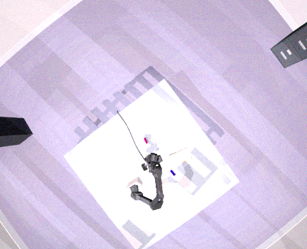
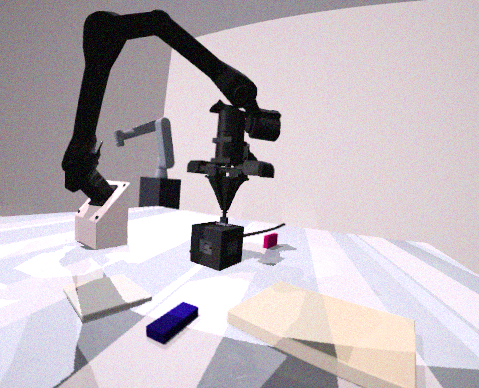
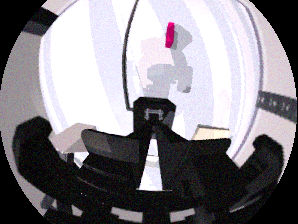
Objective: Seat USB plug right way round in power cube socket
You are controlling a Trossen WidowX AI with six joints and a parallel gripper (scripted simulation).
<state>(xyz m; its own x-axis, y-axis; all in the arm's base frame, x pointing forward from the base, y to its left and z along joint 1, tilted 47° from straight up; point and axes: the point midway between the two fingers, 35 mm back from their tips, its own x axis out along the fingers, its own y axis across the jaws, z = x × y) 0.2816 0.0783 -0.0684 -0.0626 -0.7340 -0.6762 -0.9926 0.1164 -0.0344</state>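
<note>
My gripper tip is now 20 mm above the USB plug. From my gripper tip the other things lie so: beige board: 230 mm ahead, 150 mm to the right, 100 mm below; then blue block: 80 mm ahead, 240 mm to the right, 100 mm below; then magenta block: 50 mm ahead, 180 mm to the left, 90 mm below.
</note>
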